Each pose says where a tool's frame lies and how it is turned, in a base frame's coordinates. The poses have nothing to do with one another.
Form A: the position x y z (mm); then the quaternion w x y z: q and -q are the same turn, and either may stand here.
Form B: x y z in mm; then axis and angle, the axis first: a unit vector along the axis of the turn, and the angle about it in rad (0 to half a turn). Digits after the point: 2 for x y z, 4 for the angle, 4 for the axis.
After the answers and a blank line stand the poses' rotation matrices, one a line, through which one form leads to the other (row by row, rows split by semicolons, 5 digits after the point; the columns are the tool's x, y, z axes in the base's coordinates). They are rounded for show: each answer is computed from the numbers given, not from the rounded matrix.
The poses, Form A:
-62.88, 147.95, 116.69, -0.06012, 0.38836, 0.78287, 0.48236
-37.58, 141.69, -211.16, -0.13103, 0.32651, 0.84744, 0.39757
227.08, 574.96, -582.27, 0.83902, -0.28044, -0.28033, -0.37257
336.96, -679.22, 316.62, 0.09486, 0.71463, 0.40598, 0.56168
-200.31, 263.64, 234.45, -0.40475, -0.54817, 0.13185, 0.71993
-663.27, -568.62, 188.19, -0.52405, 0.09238, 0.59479, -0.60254
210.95, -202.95, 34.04, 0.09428, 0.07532, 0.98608, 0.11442
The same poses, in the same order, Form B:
-62.88, 147.95, 116.69, -0.3891, -0.7843, -0.4832, 3.0213
-37.58, 141.69, -211.16, -0.3294, -0.8548, -0.4010, 2.8788
227.08, 574.96, -582.27, -0.5154, -0.5152, -0.6848, 1.1506
336.96, -679.22, 316.62, 0.7179, 0.4078, 0.5642, 2.9516
-200.31, 263.64, 234.45, 0.5995, -0.1442, -0.7873, 2.3082
-663.27, -568.62, 188.19, -0.1085, -0.6984, 0.7075, 2.0384
210.95, -202.95, 34.04, 0.0757, 0.9905, 0.1149, 2.9528

-0.69112 0.66607 0.28053; 0.55007 0.23301 0.80195; 0.46879 0.70856 -0.52743
-0.75244 0.65759 0.03754; 0.44921 0.47066 0.75940; 0.48170 0.58827 -0.64954
0.56521 0.78242 -0.26144; -0.46796 0.56509 0.67948; 0.67938 -0.26171 0.68554
0.03939 0.47369 0.87981; 0.68681 -0.65236 0.32048; 0.72577 0.59164 -0.35103
-0.07137 0.43823 -0.89602; -0.72734 -0.63758 -0.25390; -0.68256 0.63359 0.36425
-0.43367 -0.52163 -0.73473; 0.74142 0.25682 -0.61995; 0.51208 -0.81360 0.27538
-0.97088 0.12697 0.20317; 0.17012 0.96247 0.21145; -0.16870 0.23986 -0.95604

